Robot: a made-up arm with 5 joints.
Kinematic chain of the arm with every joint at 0, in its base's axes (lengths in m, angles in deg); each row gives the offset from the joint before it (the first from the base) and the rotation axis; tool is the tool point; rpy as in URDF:
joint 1: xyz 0 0 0.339 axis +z
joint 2: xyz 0 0 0 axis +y
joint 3: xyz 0.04 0 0.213 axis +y
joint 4: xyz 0.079 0 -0.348 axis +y
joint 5: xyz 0.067 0 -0.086 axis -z
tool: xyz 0 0 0 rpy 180 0 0
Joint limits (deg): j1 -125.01..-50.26 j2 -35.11..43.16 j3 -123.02..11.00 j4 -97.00..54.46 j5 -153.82..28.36
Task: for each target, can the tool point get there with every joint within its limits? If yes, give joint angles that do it. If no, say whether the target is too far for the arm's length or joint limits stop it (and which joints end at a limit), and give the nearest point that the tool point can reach.
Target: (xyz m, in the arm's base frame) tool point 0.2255 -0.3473 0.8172
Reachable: yes | joints -57.00 6.58 -111.87 -18.03 -119.06
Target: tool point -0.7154 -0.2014 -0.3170
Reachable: no: too far | nearest point -0.2219 -0.3168 0.0521 | short by 0.627 m
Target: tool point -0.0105 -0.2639 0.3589
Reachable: yes | joints -92.28 -17.32 -8.14 -77.73 -102.02
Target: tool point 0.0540 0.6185 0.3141
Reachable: no: joint limits stop it (at a limit: joint 2, joint 3, joint 4) | nearest point 0.0143 0.1632 0.1632 | short by 0.481 m
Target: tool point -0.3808 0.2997 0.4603
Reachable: no: joint limits stop it (at a limit: joint 1, joint 2, joint 3, joint 4) | nearest point -0.1048 0.1260 0.1632 | short by 0.441 m
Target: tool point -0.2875 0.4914 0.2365
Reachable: no: joint limits stop it (at a limit: joint 2, joint 3, joint 4) | nearest point -0.0827 0.1414 0.1632 | short by 0.412 m
